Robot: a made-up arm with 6 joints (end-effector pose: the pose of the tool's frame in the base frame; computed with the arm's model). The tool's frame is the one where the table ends. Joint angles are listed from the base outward.
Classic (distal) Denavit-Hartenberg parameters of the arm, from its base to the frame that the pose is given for. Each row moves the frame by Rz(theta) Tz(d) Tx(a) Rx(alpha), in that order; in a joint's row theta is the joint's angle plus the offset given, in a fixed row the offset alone. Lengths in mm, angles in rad.
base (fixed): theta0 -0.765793  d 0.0  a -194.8  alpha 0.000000
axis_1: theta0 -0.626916  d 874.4  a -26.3  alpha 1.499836
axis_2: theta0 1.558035  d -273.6  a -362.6  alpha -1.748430
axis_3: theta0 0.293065  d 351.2  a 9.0  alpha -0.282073
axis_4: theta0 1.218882  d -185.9  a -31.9  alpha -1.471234
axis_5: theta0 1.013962  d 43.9  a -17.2  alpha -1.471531
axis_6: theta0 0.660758  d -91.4  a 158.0  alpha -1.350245
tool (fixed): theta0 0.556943  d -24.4  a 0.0  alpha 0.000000
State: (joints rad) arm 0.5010 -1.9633 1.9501 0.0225 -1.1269 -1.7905
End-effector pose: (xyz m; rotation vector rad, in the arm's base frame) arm -0.0775 0.3959 1.2546 -0.1860 -1.7251 -1.2432
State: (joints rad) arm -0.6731 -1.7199 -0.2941 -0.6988 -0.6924 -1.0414
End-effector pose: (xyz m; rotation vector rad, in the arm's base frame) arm 0.3856 0.1929 1.0676 1.6008 -1.1061 -1.1283
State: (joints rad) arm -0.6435 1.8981 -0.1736 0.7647 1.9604 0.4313
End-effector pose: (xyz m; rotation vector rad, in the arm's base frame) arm -0.0841 -0.1390 0.8304 1.5233 0.6589 1.1023
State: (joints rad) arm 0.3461 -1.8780 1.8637 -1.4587 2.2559 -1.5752
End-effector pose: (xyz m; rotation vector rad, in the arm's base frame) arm -0.1899 0.5931 1.0498 0.2562 1.6932 -2.2448
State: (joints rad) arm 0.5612 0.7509 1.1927 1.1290 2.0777 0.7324
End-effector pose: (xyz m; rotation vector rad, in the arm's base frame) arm 0.2425 0.2936 0.5873 2.3150 -0.3836 0.1250
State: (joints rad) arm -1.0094 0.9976 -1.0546 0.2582 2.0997 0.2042
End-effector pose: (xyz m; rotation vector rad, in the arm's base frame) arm -0.2936 -0.1106 0.4835 0.7620 1.0866 2.2438
